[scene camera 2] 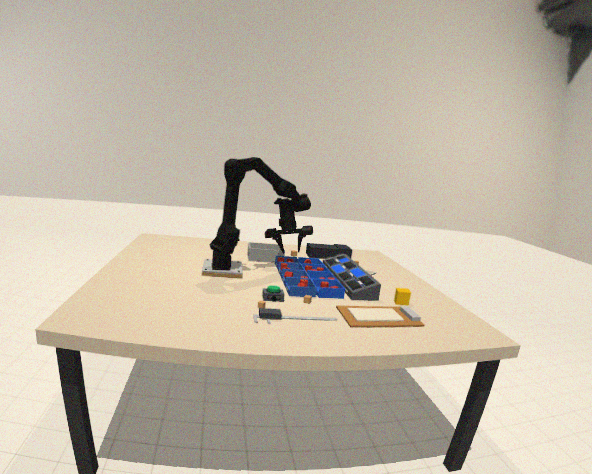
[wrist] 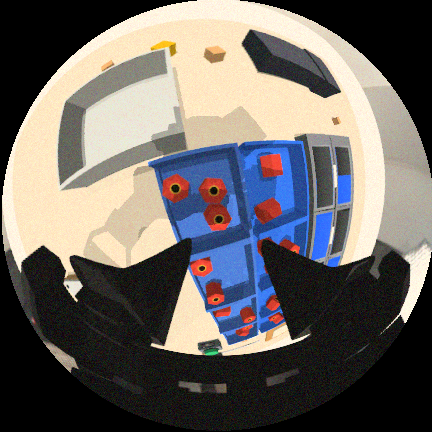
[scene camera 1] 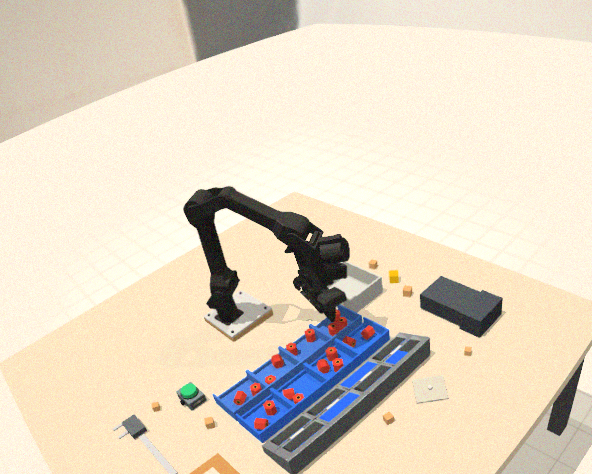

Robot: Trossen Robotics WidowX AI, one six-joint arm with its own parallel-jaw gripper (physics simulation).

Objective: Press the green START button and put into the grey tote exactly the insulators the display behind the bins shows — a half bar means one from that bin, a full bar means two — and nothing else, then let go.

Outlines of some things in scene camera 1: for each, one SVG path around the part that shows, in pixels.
My gripper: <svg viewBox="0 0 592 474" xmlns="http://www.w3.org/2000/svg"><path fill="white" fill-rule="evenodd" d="M297 270L299 276L293 280L295 289L300 291L320 314L324 313L331 322L334 322L336 306L345 302L347 297L345 292L339 288L333 287L329 289L327 286L334 283L333 280L347 278L347 265L340 262L320 263L317 267L310 270Z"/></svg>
A grey plate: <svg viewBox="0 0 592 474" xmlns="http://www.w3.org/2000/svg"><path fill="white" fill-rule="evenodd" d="M443 375L412 379L416 404L448 399Z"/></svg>
